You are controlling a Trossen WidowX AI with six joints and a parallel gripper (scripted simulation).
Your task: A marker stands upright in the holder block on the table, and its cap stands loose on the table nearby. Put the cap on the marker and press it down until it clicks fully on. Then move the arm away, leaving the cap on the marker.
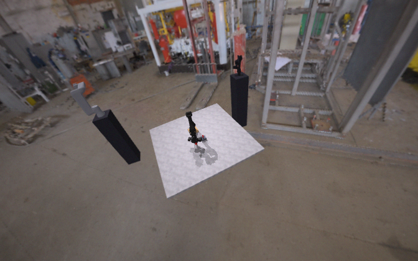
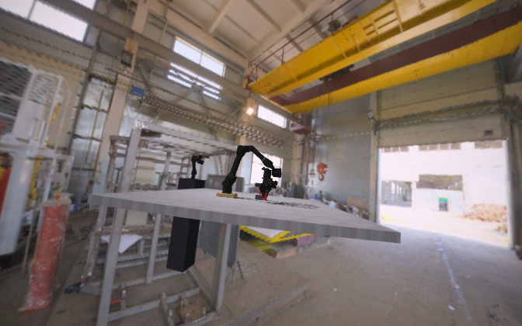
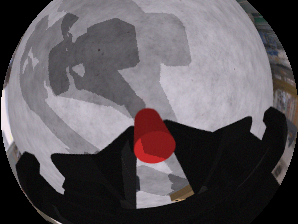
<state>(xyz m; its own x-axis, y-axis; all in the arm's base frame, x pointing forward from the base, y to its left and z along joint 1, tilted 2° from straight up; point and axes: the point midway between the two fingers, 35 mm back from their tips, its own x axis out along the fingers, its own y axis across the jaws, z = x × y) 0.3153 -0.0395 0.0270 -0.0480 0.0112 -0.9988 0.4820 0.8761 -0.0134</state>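
The grey holder block lies 13 cm to the left of my gripper tip, 6 cm behind it and 1 cm below it. The rest, counted from my gripper tip: red marker cap: 1 cm above.
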